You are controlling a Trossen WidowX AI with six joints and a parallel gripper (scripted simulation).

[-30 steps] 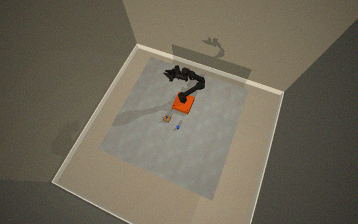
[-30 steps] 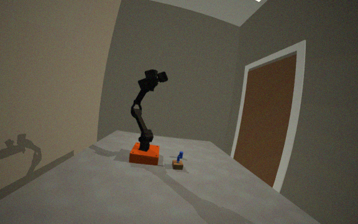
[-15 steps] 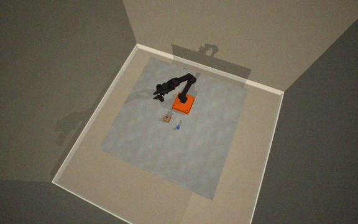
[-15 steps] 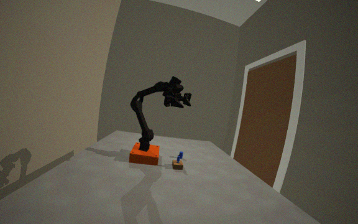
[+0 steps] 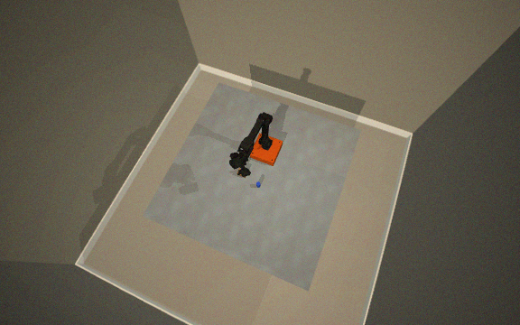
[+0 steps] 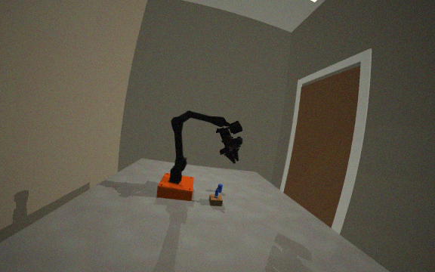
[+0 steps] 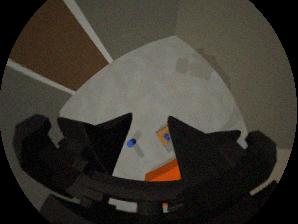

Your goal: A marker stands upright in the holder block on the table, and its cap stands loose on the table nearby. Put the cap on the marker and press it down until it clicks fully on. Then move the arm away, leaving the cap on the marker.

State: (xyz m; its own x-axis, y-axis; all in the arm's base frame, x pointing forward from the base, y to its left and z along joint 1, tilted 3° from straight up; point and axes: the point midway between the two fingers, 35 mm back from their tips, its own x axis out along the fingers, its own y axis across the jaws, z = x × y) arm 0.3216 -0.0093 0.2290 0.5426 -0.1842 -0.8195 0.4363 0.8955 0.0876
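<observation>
Now: gripper tip 23 cm above the blue cap, 13 cm to the right of it and 6 cm past it. Round my gripper tip: brown holder block: 24 cm below, 8 cm behind, 3 cm to the right.
</observation>
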